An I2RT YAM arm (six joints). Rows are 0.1 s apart.
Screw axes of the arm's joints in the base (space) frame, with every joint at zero. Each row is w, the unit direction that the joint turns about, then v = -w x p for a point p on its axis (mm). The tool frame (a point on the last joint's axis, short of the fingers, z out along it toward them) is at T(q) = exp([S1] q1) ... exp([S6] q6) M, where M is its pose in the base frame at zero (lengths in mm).
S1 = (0, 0, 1, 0, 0, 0)
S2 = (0, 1, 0, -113.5, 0, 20)
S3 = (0, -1, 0, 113.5, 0, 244)
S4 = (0, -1, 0, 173.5, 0, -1)
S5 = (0, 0, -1, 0, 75, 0)
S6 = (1, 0, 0, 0, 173.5, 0)
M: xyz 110.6 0 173.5 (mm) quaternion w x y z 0.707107 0 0.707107 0
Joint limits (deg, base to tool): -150..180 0..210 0..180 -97..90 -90..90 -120..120
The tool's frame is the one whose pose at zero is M.
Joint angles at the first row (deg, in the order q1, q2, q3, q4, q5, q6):
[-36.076, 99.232, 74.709, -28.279, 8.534, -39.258]
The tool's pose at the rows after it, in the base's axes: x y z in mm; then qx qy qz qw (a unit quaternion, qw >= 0):
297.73 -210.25 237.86 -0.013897 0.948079 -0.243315 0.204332
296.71 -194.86 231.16 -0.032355 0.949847 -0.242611 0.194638
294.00 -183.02 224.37 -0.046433 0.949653 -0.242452 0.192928
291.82 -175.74 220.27 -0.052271 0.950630 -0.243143 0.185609
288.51 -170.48 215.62 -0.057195 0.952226 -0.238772 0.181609
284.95 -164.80 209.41 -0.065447 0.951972 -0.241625 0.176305
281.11 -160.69 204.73 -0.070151 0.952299 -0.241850 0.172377
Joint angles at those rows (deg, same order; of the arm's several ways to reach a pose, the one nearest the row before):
[-34.369, 97.119, 72.058, -28.809, 8.835, -38.936]
[-32.300, 95.719, 69.197, -28.448, 9.959, -39.353]
[-30.839, 94.302, 66.117, -27.051, 10.406, -39.703]
[-29.887, 93.544, 64.508, -26.945, 11.272, -39.640]
[-29.392, 92.843, 62.854, -26.736, 11.242, -39.636]
[-28.764, 92.076, 60.638, -25.609, 11.905, -40.163]
[-28.421, 91.357, 58.860, -24.923, 12.206, -40.427]

